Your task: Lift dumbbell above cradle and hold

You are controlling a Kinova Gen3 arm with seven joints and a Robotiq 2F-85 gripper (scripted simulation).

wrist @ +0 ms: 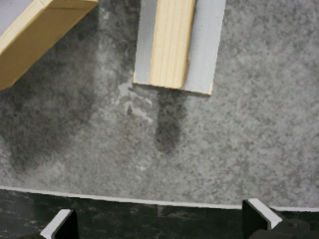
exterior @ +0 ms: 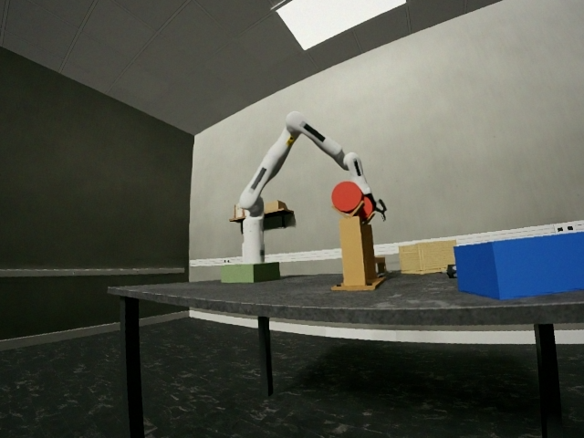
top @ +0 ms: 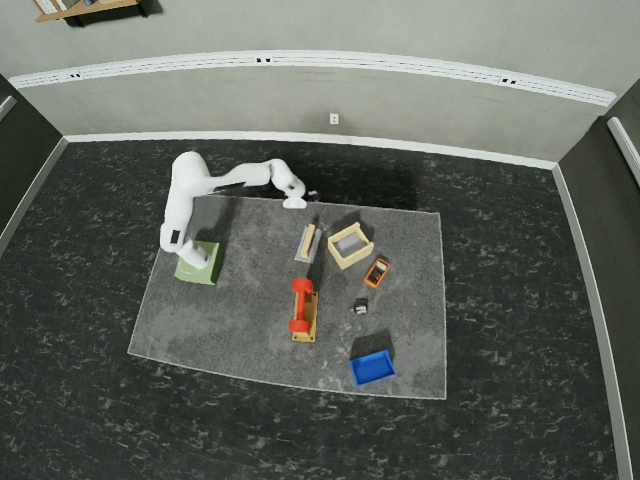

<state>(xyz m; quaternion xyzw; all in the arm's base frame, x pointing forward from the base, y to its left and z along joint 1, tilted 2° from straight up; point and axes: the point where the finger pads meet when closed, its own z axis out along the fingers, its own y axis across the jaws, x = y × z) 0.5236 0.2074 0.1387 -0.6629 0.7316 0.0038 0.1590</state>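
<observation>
The red dumbbell lies 470 mm to the right of my hand and 30 mm behind it. From my hand the other things lie so: tan wooden cradle (470 mm to the right, 130 mm below, 30 mm behind); then dark object (450 mm to the right, 210 mm below, 210 mm ahead).
</observation>
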